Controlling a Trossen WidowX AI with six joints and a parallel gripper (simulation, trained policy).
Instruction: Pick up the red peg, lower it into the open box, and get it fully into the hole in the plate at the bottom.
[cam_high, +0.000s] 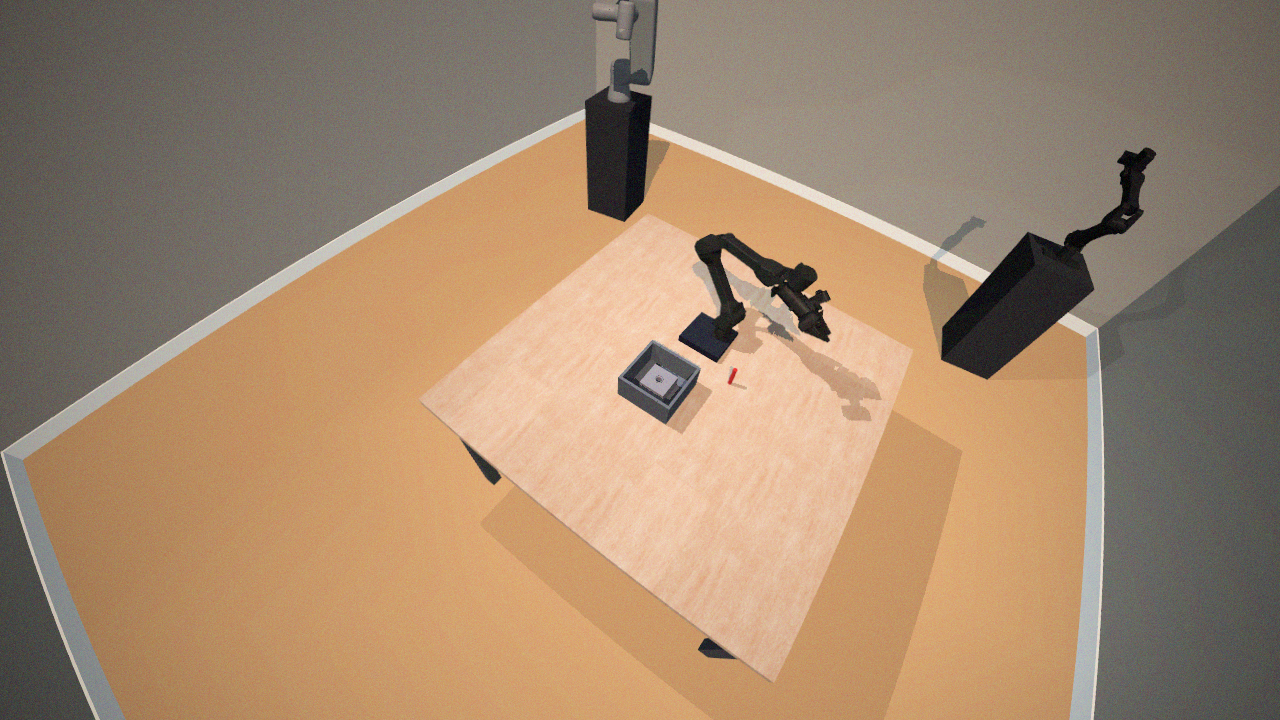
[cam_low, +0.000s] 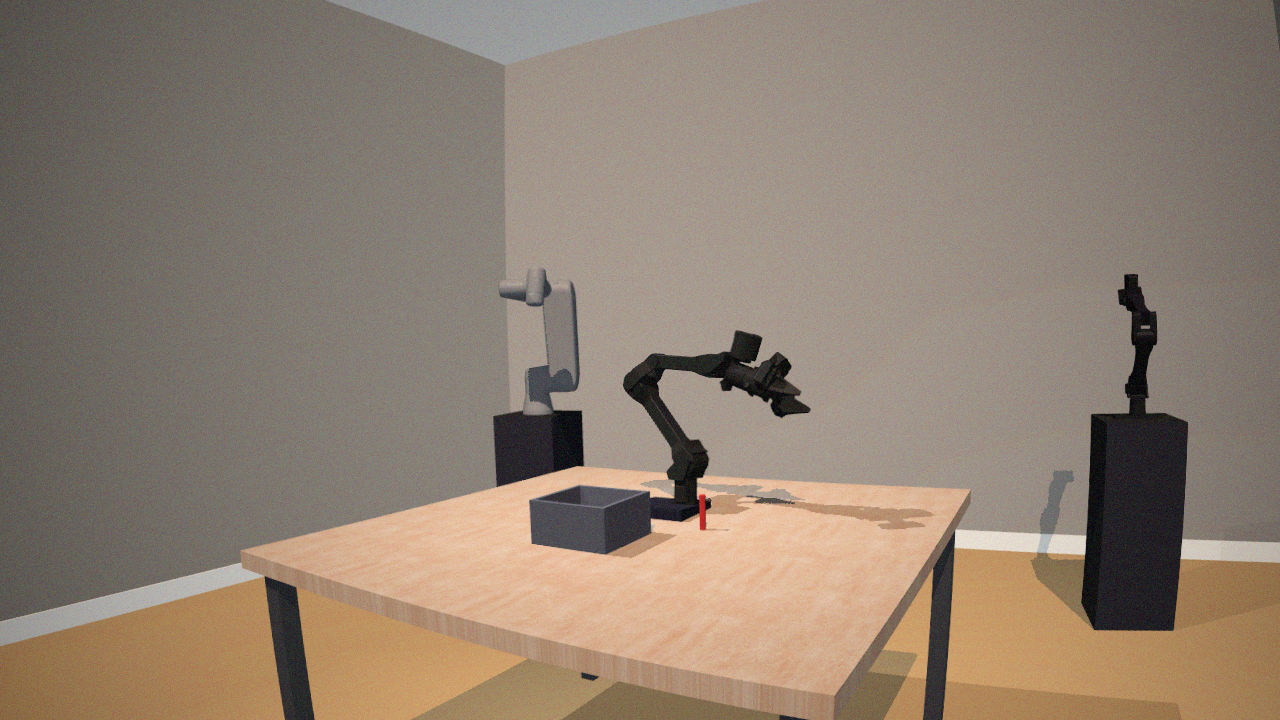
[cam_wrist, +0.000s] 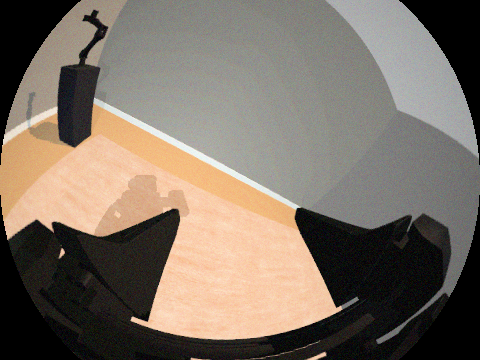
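The red peg is 24 cm below my gripper tip, 22 cm to the right of it and 10 cm ahead of it. Also, from my gripper tip: grey box 43 cm to the right, 25 cm below, 24 cm ahead; then light plate 43 cm to the right, 24 cm below, 24 cm ahead.
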